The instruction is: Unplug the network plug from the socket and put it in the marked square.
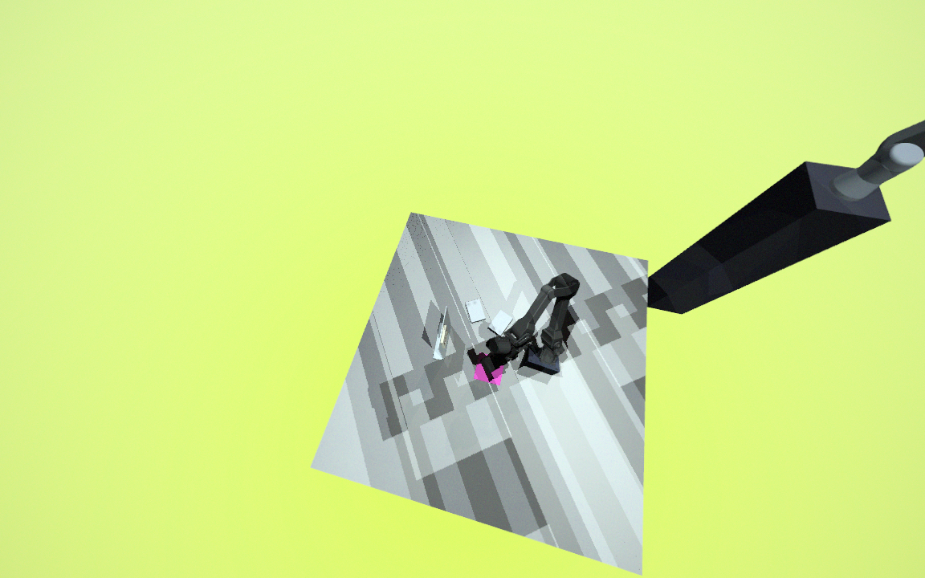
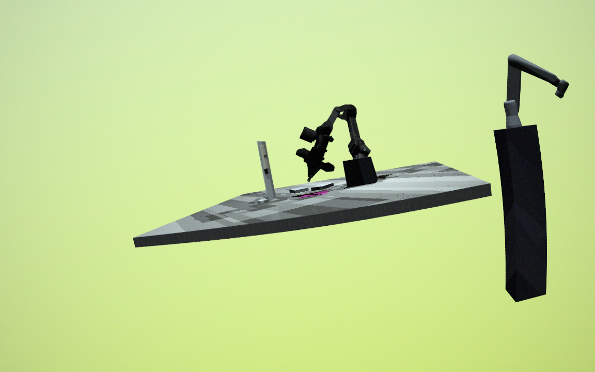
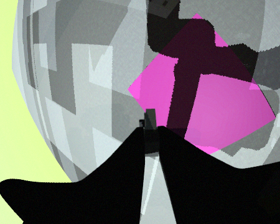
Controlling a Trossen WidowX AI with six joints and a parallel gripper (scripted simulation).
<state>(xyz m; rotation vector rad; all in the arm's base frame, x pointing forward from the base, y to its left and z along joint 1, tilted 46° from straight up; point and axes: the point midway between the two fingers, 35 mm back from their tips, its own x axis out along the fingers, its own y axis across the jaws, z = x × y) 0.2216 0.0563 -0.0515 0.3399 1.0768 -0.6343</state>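
Right now my gripper tip is 80 mm above the pink marked square and 10 mm past it. Also, from my gripper tip: upright panel 220 mm ahead, 60 mm to the right, 50 mm above; then grey network plug right at my gripper tip.
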